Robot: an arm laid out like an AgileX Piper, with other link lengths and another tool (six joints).
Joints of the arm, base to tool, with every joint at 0 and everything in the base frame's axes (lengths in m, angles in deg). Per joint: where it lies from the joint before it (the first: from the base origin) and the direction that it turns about. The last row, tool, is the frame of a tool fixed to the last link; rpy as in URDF.
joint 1: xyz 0 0 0.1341 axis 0 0 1
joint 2: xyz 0 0 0 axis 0 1 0
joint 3: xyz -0.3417 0 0.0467 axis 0 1 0
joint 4: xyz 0.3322 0 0.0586 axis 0.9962 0 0.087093
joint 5: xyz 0 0 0 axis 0 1 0
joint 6: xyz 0.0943 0 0.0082 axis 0.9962 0 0.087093
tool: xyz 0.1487 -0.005 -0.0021 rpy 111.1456 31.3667 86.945
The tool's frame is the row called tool.
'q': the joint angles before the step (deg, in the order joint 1, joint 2, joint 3, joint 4, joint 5, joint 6). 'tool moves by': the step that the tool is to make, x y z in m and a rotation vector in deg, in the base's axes. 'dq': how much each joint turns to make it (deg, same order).
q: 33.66, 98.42, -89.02, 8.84, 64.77, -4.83
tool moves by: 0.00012, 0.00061, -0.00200, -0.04, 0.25, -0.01
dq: 0.00, 0.23, 0.00, 0.10, 0.00, 0.01
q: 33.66, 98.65, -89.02, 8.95, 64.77, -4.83
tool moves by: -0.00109, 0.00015, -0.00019, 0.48, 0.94, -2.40
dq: 0.00, 0.00, 0.00, 0.00, 0.15, 2.62
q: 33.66, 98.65, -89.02, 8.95, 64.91, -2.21
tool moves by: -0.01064, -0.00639, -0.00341, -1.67, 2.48, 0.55
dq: 0.00, 0.00, 0.00, -0.03, 3.04, -0.08
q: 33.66, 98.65, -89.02, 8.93, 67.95, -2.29
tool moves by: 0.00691, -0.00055, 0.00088, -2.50, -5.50, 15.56
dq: 0.00, 0.00, 0.00, 0.00, -0.82, -16.67
